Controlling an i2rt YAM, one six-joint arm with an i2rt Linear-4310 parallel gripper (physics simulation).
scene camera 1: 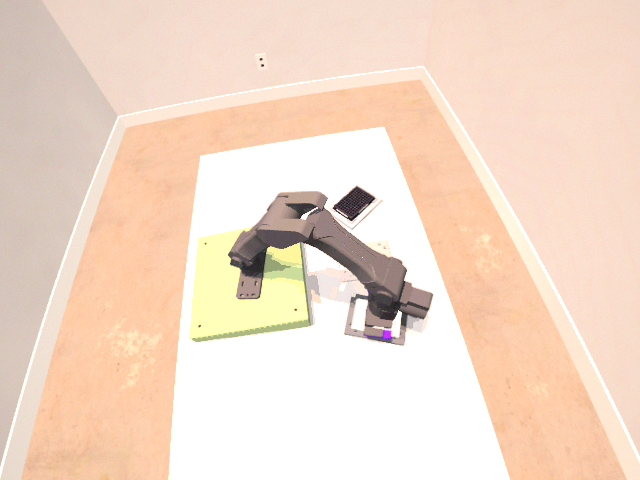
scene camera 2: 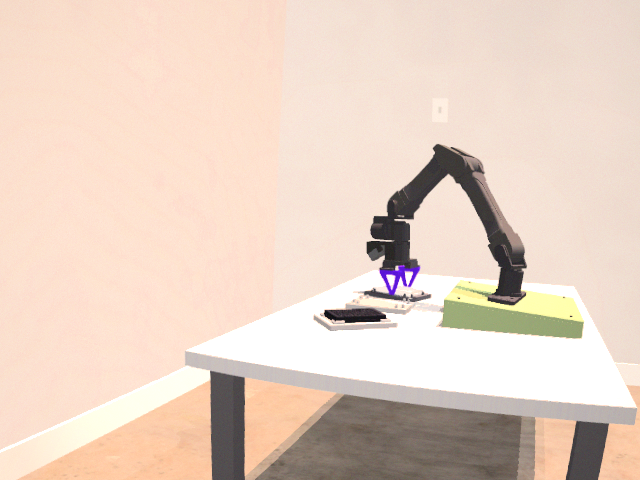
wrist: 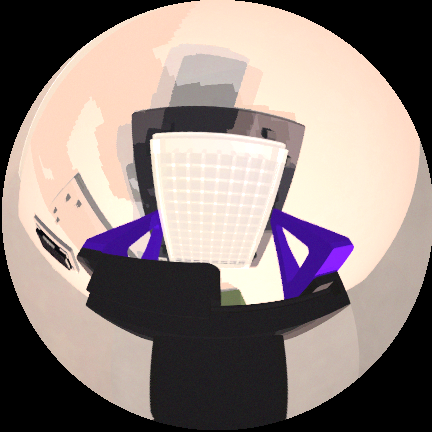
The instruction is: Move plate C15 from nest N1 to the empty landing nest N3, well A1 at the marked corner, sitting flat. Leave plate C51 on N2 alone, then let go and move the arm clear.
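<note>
A clear-white well plate (scene camera 1: 357, 317) (wrist: 217, 190) sits in a dark nest (scene camera 1: 349, 322) (scene camera 2: 423, 296) (wrist: 200, 119). My gripper (scene camera 2: 399, 289) (wrist: 217, 214) is open, pointing down over this plate, with one purple finger beside each long side; nothing shows gripped. The light nest (scene camera 1: 382, 246) (scene camera 2: 379, 304) (wrist: 82, 212) beside it is empty and partly hidden by the arm in scene camera 1. A black well plate (scene camera 1: 354, 202) (scene camera 2: 355, 314) (wrist: 54, 248) sits in a white nest (scene camera 1: 353, 224) (scene camera 2: 356, 325). Plate names and the marked corner are not readable.
The arm stands on a yellow-green base block (scene camera 1: 248, 320) (scene camera 2: 516, 322). Its forearm reaches over the light nest. The nests stand in a row on the white table (scene camera 1: 320, 403) (scene camera 2: 413, 356), beside the block. The black plate is at the row's far end from my gripper.
</note>
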